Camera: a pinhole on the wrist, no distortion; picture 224 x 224 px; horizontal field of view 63.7 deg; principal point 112.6 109.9 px. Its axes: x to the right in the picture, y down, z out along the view. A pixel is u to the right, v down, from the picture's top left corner.
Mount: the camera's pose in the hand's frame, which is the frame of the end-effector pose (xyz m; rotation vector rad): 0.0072 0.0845 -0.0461 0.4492 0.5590 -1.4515
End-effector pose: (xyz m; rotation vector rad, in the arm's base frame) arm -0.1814 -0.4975 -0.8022 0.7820 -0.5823 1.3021
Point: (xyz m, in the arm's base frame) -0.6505 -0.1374 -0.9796
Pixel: behind the camera
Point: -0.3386 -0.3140 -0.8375
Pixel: behind the camera
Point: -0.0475 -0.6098 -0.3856
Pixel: 65 208
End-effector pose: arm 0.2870 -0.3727 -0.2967 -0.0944 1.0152 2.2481
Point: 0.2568 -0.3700 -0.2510
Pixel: 82 103
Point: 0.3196 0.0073 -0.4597
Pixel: 198 190
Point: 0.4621 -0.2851 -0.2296
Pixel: 135 9
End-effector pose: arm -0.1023 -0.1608 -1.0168 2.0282 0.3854 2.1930
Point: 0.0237 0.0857 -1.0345
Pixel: 182 108
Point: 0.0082 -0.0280 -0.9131
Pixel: 139 178
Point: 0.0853 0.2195 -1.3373
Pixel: 207 7
